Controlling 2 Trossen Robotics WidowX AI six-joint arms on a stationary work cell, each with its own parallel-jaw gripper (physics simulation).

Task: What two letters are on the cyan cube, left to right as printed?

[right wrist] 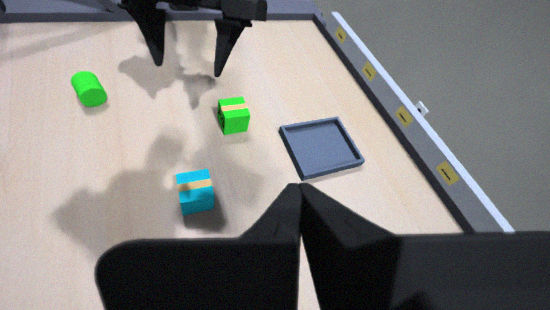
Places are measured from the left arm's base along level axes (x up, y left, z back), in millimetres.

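Pixels of known places: left gripper, between the fingertips: (187, 71); right gripper, between the fingertips: (297, 193).
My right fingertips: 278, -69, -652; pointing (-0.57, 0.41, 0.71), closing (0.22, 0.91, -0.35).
For each thing: its top centre in the pictures, then the offset to it from my right fingertips, as dx, dy, dz. "spot": a spot on its surface instead.
- cyan cube, centre of its top: (194, 185) -252, -17, +142
- green cube, centre of its top: (234, 107) -252, +82, +273
- green cylinder, centre of its top: (84, 80) -257, -141, +381
- shallow dark tray, centre of its top: (322, 143) -279, +228, +179
- table's raised edge, a spot on its surface: (400, 117) spot: -259, +421, +188
The cyan cube (195, 192) with a tan stripe across its top sits on the wooden table, left of centre and low in the view. No letters show on the faces in sight; its other faces are hidden. My right gripper (297, 193) is shut with its fingertips together and nothing between them, to the right of the cyan cube and below the tray. My left gripper (187, 71) is open at the top of the view, its two dark fingers apart above the table, beyond the green cube.
A green cube (234, 116) with a tan stripe and dark marks on its left side sits beyond the cyan cube. A green cylinder (89, 89) lies at the upper left. A shallow dark tray (333, 172) lies at right, near the table's raised edge (400, 117) with yellow labels.
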